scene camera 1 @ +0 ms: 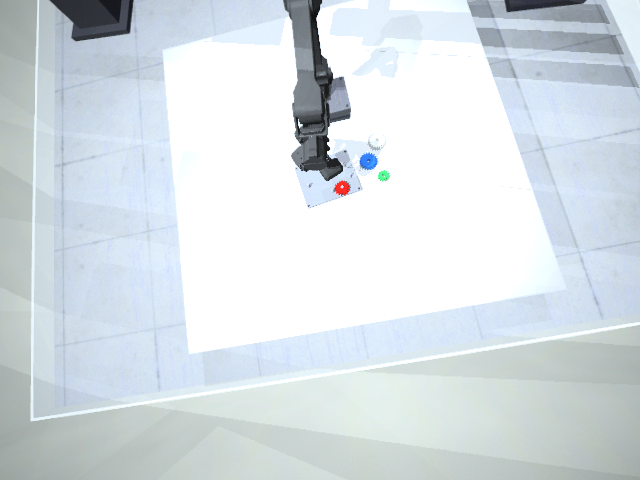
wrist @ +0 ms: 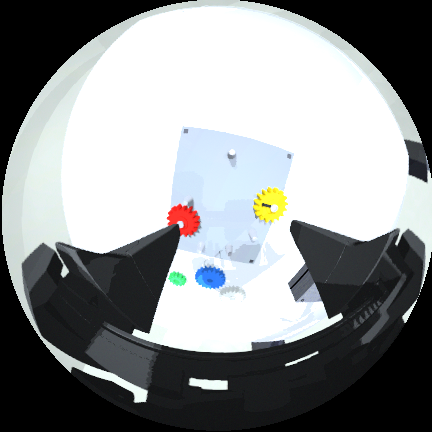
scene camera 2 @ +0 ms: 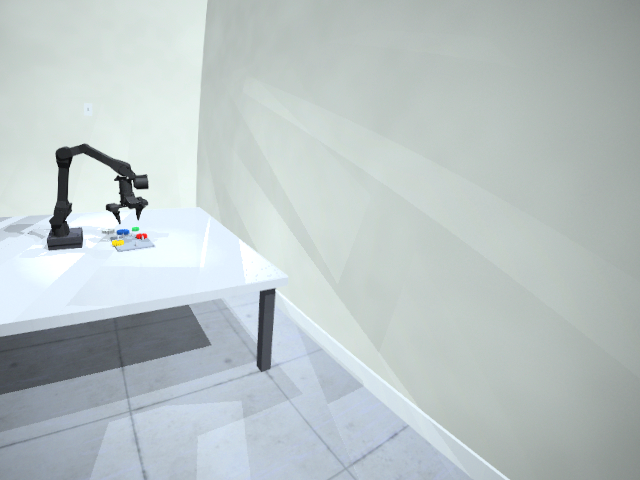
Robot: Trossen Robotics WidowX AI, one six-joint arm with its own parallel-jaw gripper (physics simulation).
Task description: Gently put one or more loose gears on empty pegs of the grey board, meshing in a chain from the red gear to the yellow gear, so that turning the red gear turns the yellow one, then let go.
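Frame: origin at the arm's base, x left, y back, z up, level; millimetres.
Seen in the pictures: gripper, fingertip midpoint: [wrist: 236,227] [scene camera 2: 129,222]; arm's base at its link origin: [scene camera 2: 60,234].
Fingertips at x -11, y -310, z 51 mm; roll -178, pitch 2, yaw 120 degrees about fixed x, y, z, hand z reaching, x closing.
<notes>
Offsets run from my fingertips to a thing's middle. Level surfaces: height alone.
The grey board {dx +14, dy +0, dz -92 mm} [scene camera 1: 321,198] [scene camera 2: 145,245] [wrist: 215,180] lies flat on the table. The red gear {dx +69, dy -50, dz -90 mm} [scene camera 1: 341,188] [scene camera 2: 141,236] [wrist: 191,219] and the yellow gear {dx -21, dy +56, dz -90 mm} [scene camera 2: 117,242] [wrist: 265,211] sit on its pegs, apart from each other. The yellow gear is hidden by the arm in scene camera 1. Several other pegs stand bare, one of them a far peg {dx -55, dy -31, dz -88 mm} [wrist: 231,153]. The blue gear {dx +172, dy +49, dz -98 mm} [scene camera 1: 368,161] [scene camera 2: 122,231] [wrist: 210,277], green gear {dx +222, dy -12, dz -98 mm} [scene camera 1: 383,175] [scene camera 2: 135,228] [wrist: 177,278] and white gear {dx +209, dy +128, dz -98 mm} [scene camera 1: 376,141] [scene camera 2: 108,231] [wrist: 232,293] lie loose beside the board. My gripper [scene camera 2: 129,221] [wrist: 236,227] is open and empty above the board and gears.
The arm's base [scene camera 1: 339,98] [scene camera 2: 65,240] stands on the white table {dz -107 mm} [scene camera 1: 361,258] [scene camera 2: 180,248], behind the board and loose gears. The loose gears lie close together, the small green one nearest the red gear's side of the board.
</notes>
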